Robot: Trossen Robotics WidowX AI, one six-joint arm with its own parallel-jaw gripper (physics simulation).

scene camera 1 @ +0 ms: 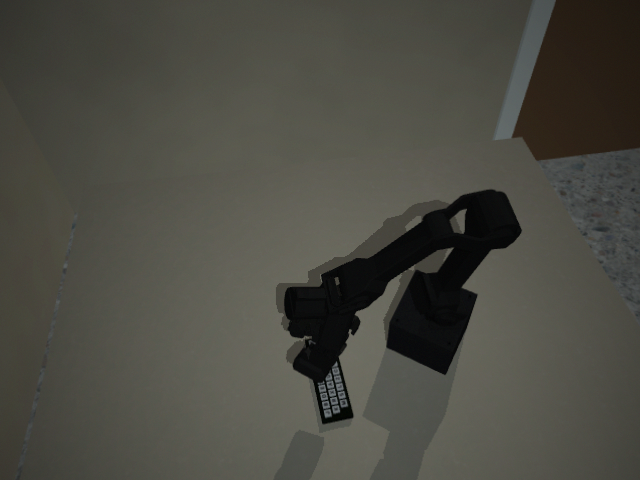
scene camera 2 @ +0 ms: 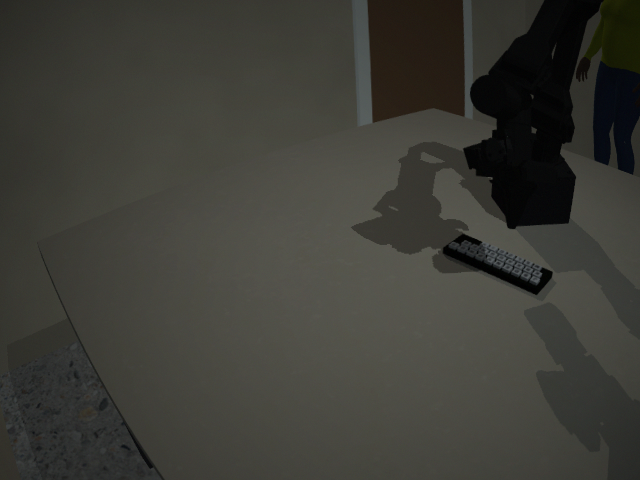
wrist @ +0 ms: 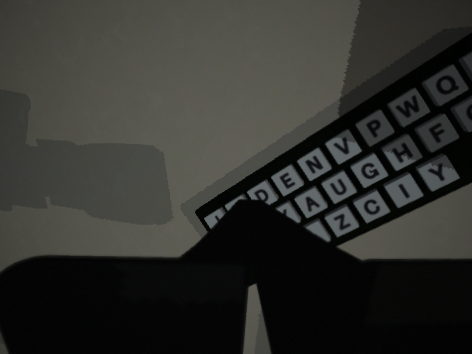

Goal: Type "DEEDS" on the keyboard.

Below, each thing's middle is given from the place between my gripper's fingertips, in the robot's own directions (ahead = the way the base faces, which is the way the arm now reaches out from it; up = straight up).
Scene:
I see my gripper 2 cm past the U key [wrist: 338, 186], 3 cm to the left of it and 7 cm above it. Round my hand: black keyboard [scene camera 2: 546, 274] (2 cm behind, 3 cm to the right, 8 cm below); then V key [wrist: 343, 146] (4 cm to the right, 7 cm below).

